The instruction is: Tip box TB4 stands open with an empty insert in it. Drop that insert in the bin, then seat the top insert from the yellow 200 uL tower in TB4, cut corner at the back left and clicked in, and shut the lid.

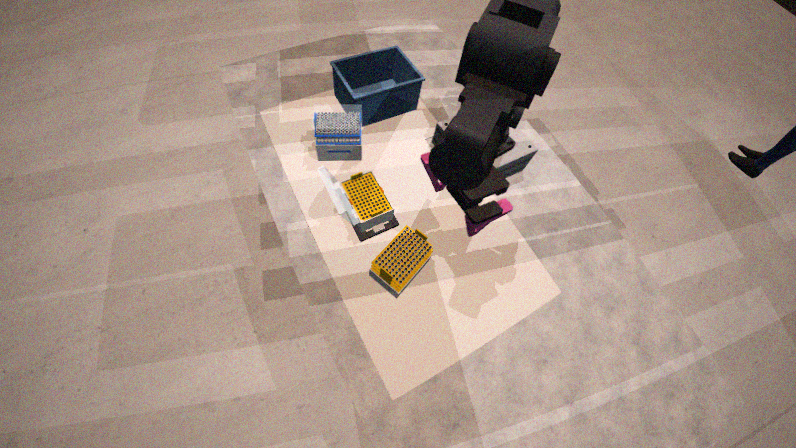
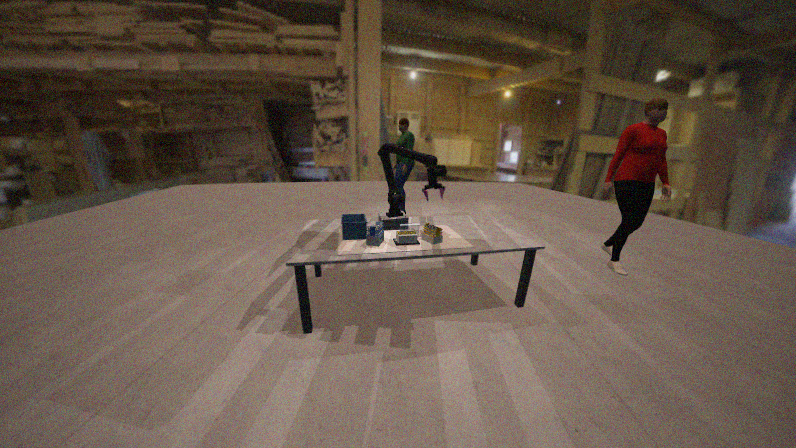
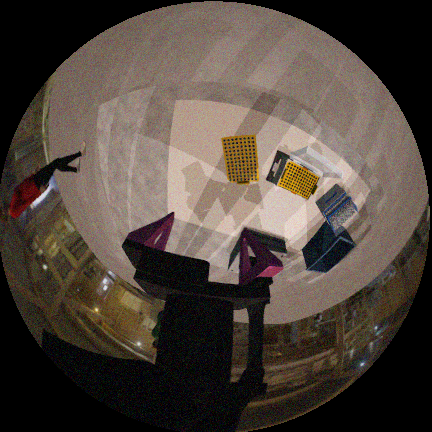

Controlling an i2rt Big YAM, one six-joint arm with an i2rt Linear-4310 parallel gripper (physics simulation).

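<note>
Tip box TB4 [image 1: 377, 228] [image 2: 406, 239] [image 3: 276, 168] stands open, its pale clear lid [image 1: 333, 190] [image 3: 323, 161] raised along one side. A yellow insert [image 1: 367, 195] [image 3: 299, 180] with dark, empty-looking holes sits in it. The yellow tower [image 1: 402, 259] [image 2: 432, 234] [image 3: 241, 159] stands beside it, turned at an angle, with a yellow insert on top; its cut corner is too small to make out. The blue bin [image 1: 398, 102] [image 2: 353, 227] [image 3: 320, 254] stands at the far end. My gripper [image 1: 455, 211] [image 2: 434, 198] [image 3: 208, 222] is open and empty, high above the table, pointing down.
A blue tip rack [image 1: 338, 136] [image 2: 374, 235] [image 3: 338, 207] stands between TB4 and the bin. The arm's base [image 1: 519, 160] [image 2: 394, 223] [image 3: 267, 241] is across the pale mat [image 1: 398, 361] [image 3: 190, 117]. A person in red [image 2: 639, 153] [image 3: 26, 195] is beyond the table [image 2: 473, 254].
</note>
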